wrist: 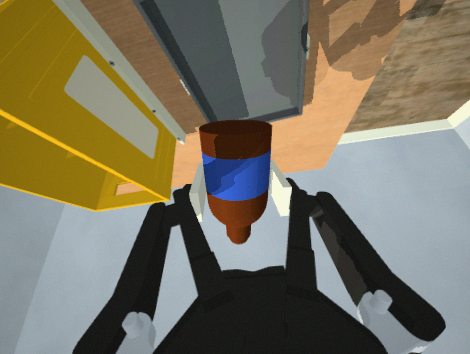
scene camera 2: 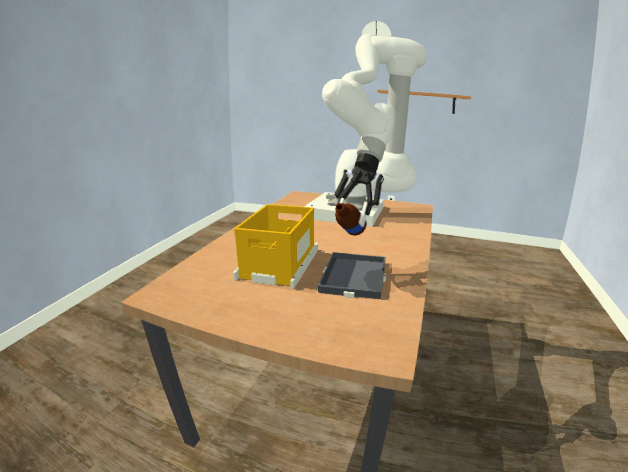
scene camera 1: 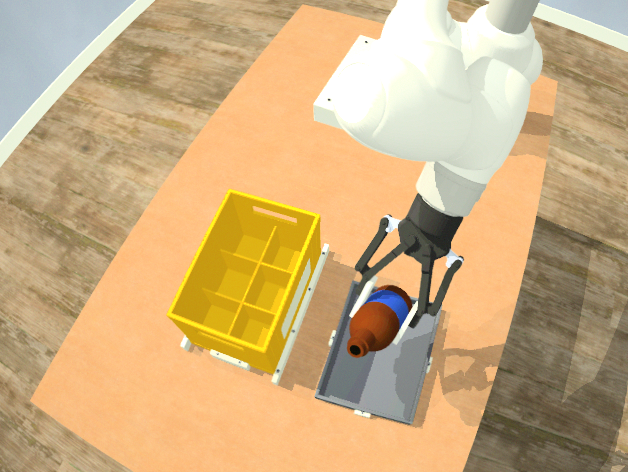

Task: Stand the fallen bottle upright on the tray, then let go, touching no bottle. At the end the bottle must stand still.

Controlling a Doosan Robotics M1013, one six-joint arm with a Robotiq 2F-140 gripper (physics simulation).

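Seen in the pictures: gripper, fingertip midpoint: (wrist: 236, 172) (scene camera 2: 348, 222); arm's base, link origin: (scene camera 2: 350, 203).
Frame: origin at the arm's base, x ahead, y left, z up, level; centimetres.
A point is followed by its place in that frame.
Note:
The brown bottle (scene camera 1: 374, 324) @(x 66.4, y 23.4, z 20.2 cm) (scene camera 2: 347, 217) @(x 69.2, y 24.6, z 17.2 cm) (wrist: 236, 142) @(x 57.3, y 23.7, z 14.8 cm) with a blue label is held in the air, above the level of the tray. It is tilted: in the scene camera 2 view its neck points up and to the left, and its base is low on the right. My gripper (scene camera 1: 384, 311) @(x 64.4, y 23.3, z 13.9 cm) (scene camera 2: 351, 210) @(x 64.4, y 23.3, z 13.9 cm) (wrist: 236, 172) @(x 64.4, y 23.3, z 13.9 cm) is shut on the bottle, with one white pad on each side around the label. The grey tray (scene camera 1: 345, 378) @(x 70.7, y 22.0, z -4.7 cm) (scene camera 2: 368, 278) @(x 62.9, y 30.3, z -4.7 cm) (wrist: 265, 30) @(x 58.0, y 28.9, z -4.7 cm) lies on the table below, and no bottle shows in its visible part.
A yellow crate (scene camera 1: 220, 329) @(x 75.0, y -4.7, z -4.4 cm) (scene camera 2: 263, 256) @(x 78.7, y 0.9, z 3.9 cm) (wrist: 40, 85) @(x 54.6, y 5.4, z 8.0 cm) with divided compartments stands left of the tray in both scene views. White holder strips (scene camera 1: 309, 289) @(x 58.9, y 6.8, z -2.2 cm) (scene camera 2: 304, 266) @(x 66.7, y 8.9, z -3.1 cm) edge the crate. The table (scene camera 1: 203, 400) @(x 89.2, y 0.5, z -5.2 cm) (scene camera 2: 284, 314) @(x 91.8, y 15.8, z -5.2 cm) carries the robot's white base plate (scene camera 2: 317, 209) @(x 16.6, y -10.3, z 0.2 cm) at the back.

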